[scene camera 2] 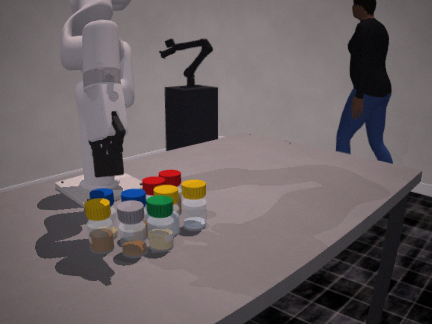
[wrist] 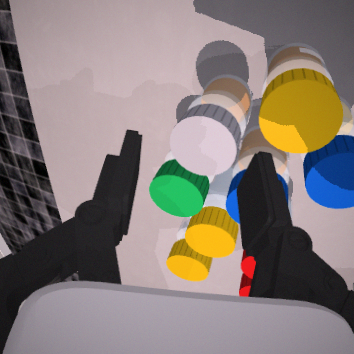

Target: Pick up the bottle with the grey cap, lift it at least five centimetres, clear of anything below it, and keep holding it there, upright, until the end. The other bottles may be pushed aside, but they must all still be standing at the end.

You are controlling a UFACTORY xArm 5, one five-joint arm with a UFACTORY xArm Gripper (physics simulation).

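Places are measured from the arm's base along level axes (x down, y left, z ahead), in metres.
Pixels of known places: gripper, fingertip midpoint: (scene camera 2: 109, 176) (wrist: 193, 161); arm's base at its link origin: (scene camera 2: 99, 183).
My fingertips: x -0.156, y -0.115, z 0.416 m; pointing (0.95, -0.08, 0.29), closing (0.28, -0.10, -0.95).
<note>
Ahead of a thing's pixels: the offset from my fingertips to its middle. Level surfaces: height alone.
The bottle with the grey cap @(dy +0.040, dx +0.121, dz -0.002 m) (scene camera 2: 130, 212) (wrist: 204, 145) stands upright on the table, with brown contents low in its clear body. In scene camera 2 it is in the front row, between a yellow-capped bottle @(dy -0.015, dx +0.121, dz -0.052 m) (scene camera 2: 98, 210) (wrist: 300, 112) and the green-capped bottle @(dy +0.102, dx +0.121, dz +0.004 m) (scene camera 2: 160, 207) (wrist: 177, 192). My gripper (scene camera 2: 109, 169) (wrist: 193, 161) is partly open and empty, above and behind the front row in scene camera 2. In the wrist view the grey cap appears between the two fingertips, but the fingers do not hold it. The right finger hides part of a blue cap @(dy +0.075, dx +0.081, dz -0.065 m) (wrist: 233, 197).
Behind the front row stand bottles with blue caps (scene camera 2: 133, 197) (wrist: 332, 175), yellow caps @(dy +0.146, dx +0.081, dz -0.047 m) (scene camera 2: 166, 194) (scene camera 2: 193, 189) (wrist: 211, 234) (wrist: 189, 262) and red caps @(dy +0.209, dx +0.081, dz -0.141 m) (scene camera 2: 170, 177) @(dy +0.152, dx +0.081, dz -0.116 m) (scene camera 2: 153, 184) (wrist: 248, 266). The table @(dx +0.174 m) (scene camera 2: 250, 240) has its edge at the right. A person (scene camera 2: 370, 65) is beyond the table.
</note>
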